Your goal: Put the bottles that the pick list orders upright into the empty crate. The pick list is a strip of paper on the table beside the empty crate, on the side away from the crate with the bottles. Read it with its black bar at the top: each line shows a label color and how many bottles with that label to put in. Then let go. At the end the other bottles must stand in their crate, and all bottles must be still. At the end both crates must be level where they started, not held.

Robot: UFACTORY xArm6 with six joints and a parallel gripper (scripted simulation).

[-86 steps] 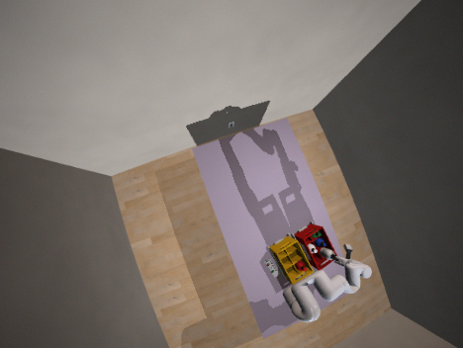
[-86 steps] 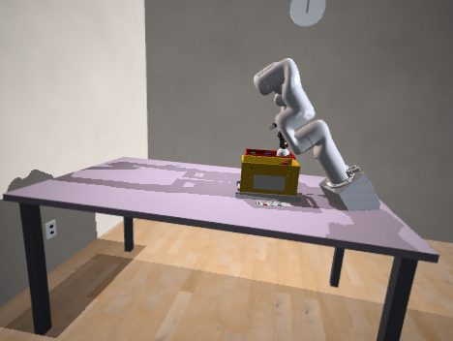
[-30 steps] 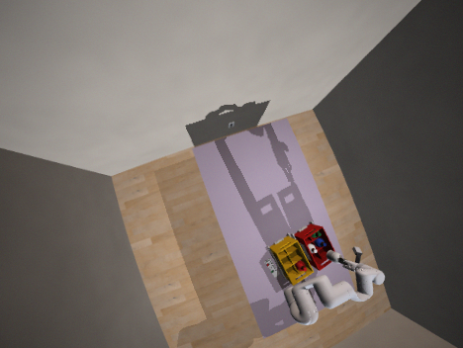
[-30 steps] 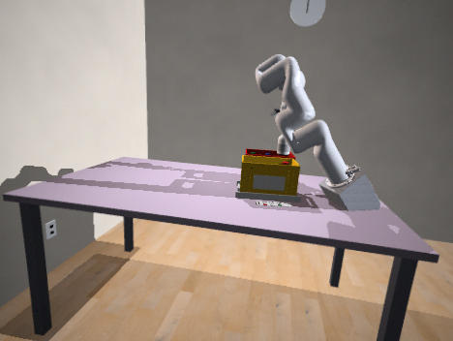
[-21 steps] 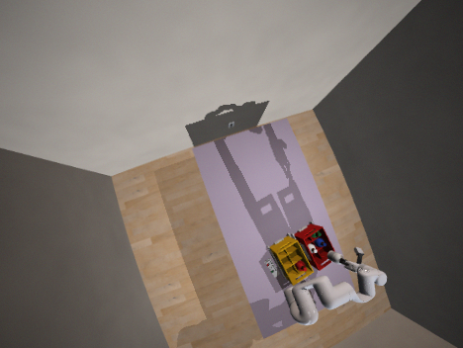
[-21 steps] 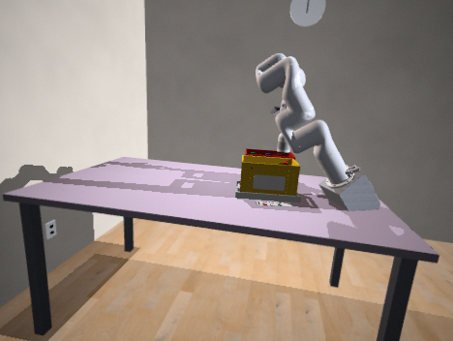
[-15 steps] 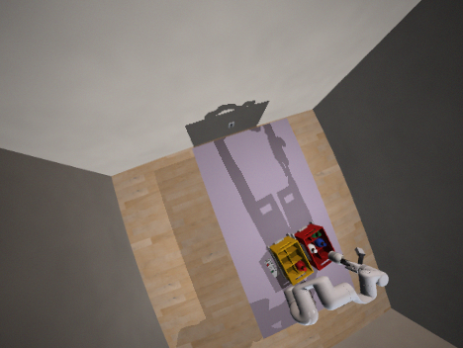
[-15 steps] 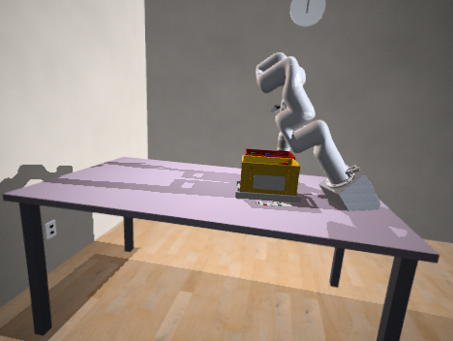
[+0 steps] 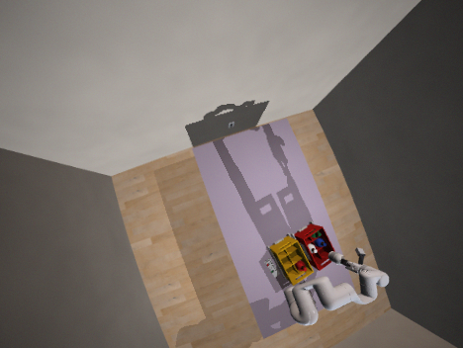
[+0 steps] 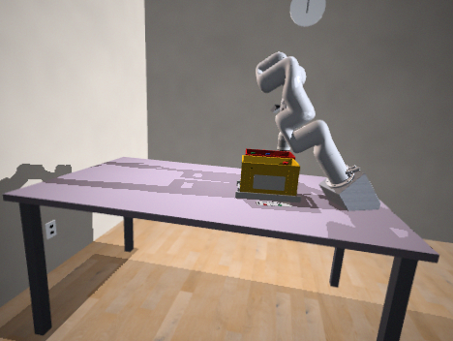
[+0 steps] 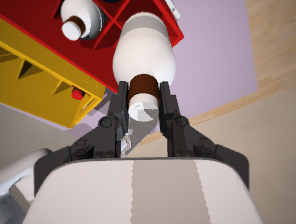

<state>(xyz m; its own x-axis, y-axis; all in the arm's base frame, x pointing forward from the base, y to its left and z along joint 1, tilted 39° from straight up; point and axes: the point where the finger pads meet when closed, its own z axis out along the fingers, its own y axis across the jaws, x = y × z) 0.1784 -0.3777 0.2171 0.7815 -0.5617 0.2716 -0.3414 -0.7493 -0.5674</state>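
Now: the white bottle 70 mm below my hand. Also, from my hand: red crate: 250 mm below, 70 mm to the left, 70 mm ahead; then blue-label bottle: 250 mm below, 80 mm ahead, 30 mm to the left; then green-label bottle: 250 mm below, 170 mm ahead, 60 mm to the left.
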